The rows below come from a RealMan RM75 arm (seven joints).
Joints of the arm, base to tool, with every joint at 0 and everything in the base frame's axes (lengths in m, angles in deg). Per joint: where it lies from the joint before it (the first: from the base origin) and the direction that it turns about. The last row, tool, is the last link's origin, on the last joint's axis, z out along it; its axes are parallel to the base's.
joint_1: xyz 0.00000 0.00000 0.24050 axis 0 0 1
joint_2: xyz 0.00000 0.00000 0.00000 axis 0 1 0
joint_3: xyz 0.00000 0.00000 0.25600 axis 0 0 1
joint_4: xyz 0.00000 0.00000 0.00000 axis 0 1 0
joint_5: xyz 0.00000 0.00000 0.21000 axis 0 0 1
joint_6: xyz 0.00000 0.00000 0.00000 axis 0 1 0
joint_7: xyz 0.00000 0.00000 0.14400 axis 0 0 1
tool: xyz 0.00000 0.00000 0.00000
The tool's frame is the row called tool.
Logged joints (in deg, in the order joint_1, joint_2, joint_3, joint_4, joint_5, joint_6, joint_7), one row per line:
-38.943, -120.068, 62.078, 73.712, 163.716, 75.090, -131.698
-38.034, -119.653, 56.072, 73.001, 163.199, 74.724, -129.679
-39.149, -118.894, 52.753, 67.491, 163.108, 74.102, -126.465
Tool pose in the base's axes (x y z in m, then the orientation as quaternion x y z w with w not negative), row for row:
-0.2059, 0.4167, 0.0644, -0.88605, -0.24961, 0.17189, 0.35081
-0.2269, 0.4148, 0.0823, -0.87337, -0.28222, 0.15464, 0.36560
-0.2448, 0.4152, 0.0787, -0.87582, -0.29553, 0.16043, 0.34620
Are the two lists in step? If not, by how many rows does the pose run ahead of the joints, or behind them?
They are in step.
